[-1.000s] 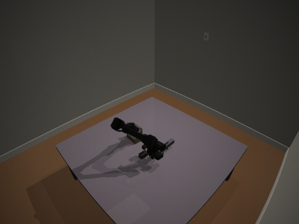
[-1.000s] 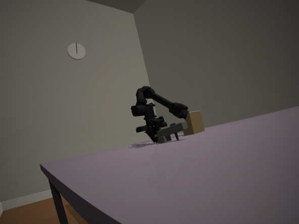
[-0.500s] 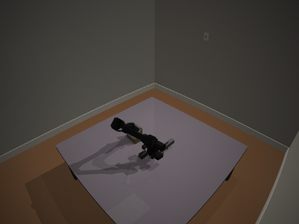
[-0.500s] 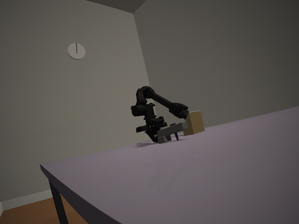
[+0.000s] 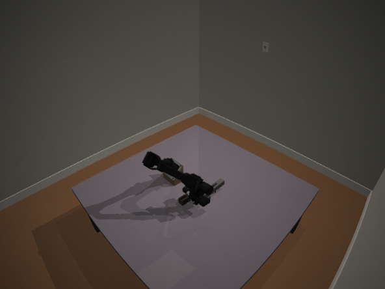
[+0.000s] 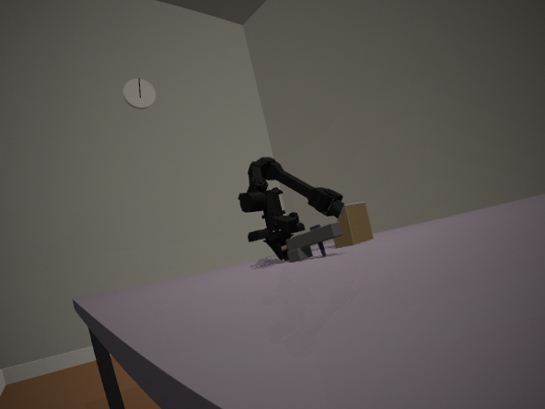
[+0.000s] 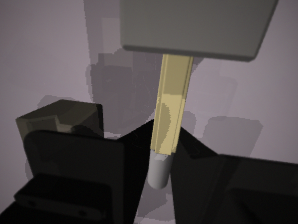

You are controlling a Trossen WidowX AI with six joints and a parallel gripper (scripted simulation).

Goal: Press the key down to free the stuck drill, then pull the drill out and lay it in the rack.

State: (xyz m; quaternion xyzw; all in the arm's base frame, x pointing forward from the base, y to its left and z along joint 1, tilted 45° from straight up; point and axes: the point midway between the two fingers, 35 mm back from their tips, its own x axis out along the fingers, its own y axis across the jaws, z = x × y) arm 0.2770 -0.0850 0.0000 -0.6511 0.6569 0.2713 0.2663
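My gripper tip is now 40 mm to the right of the drill and 40 mm below it. Also, from my gripper tip: grey block 140 mm to the left, 40 mm above; olive block 70 mm behind, 30 mm to the right, 10 mm above; blue key 160 mm to the left, 40 mm above.
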